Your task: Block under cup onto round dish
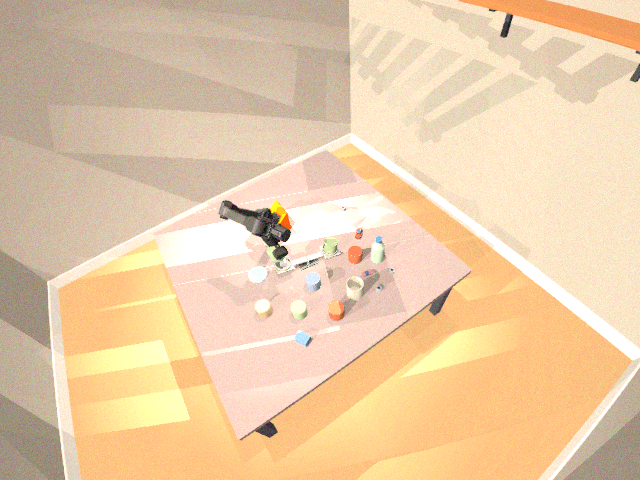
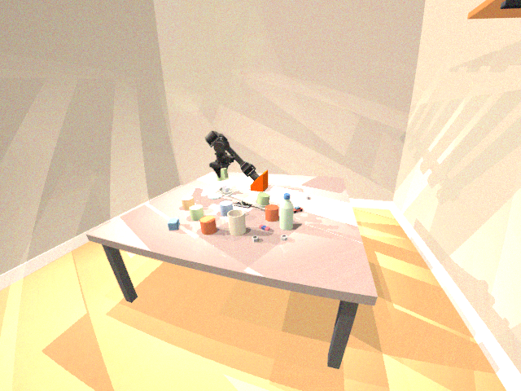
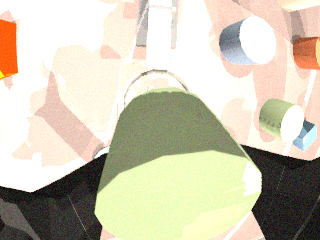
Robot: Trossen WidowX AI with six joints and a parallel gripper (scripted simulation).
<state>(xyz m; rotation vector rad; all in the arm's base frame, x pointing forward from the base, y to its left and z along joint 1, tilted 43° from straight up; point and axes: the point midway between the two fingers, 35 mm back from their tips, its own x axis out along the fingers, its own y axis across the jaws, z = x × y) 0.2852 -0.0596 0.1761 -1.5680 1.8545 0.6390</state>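
Right now the round dish is 80 mm behind my gripper tip, 100 mm to the right of it and 170 mm below it. Also, from my gripper tip: yellow cup 110 mm ahead, 180 mm to the right, 130 mm below; then blue cup 170 mm ahead, 90 mm to the left, 130 mm below; then beige mug 340 mm ahead, 180 mm to the left, 130 mm below.
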